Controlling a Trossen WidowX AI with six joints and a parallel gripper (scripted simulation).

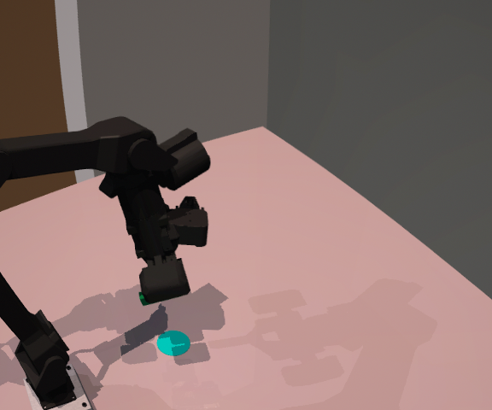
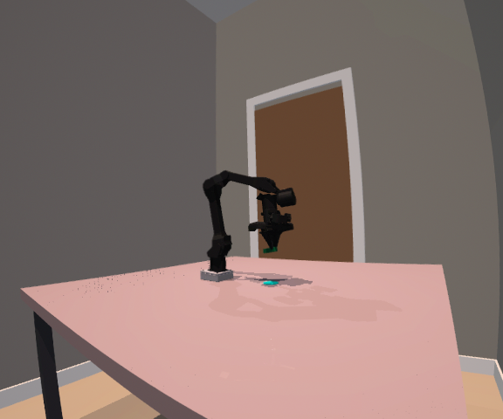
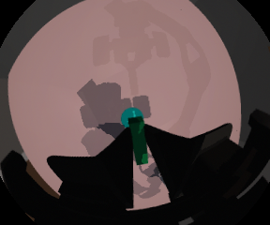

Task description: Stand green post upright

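Right now the cyan circle is 13 cm below my gripper tip and 2 cm behind it. The rest, counted from my gripper tip: green post 2 cm behind, 1 cm to the left.
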